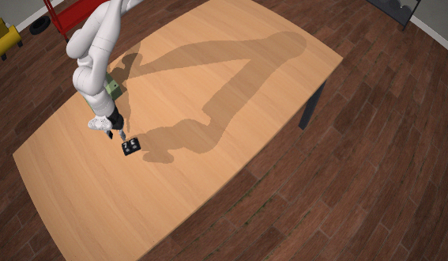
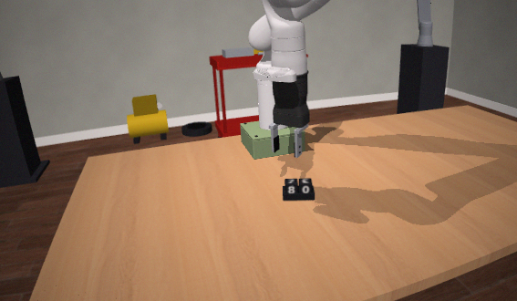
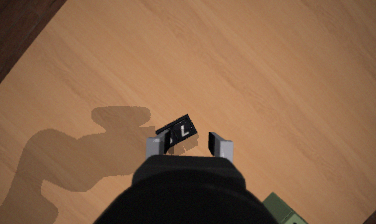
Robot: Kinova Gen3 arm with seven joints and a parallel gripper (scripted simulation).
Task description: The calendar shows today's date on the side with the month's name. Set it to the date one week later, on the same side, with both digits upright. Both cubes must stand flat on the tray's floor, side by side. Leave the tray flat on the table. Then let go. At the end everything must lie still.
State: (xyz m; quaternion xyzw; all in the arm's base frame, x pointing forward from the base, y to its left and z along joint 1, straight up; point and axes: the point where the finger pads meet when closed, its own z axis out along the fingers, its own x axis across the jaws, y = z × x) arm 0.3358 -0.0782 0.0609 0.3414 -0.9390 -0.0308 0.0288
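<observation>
Now: hand 12 cm above the black calendar tray, 2 cm to the right of it and 1 cm short of it.
</observation>
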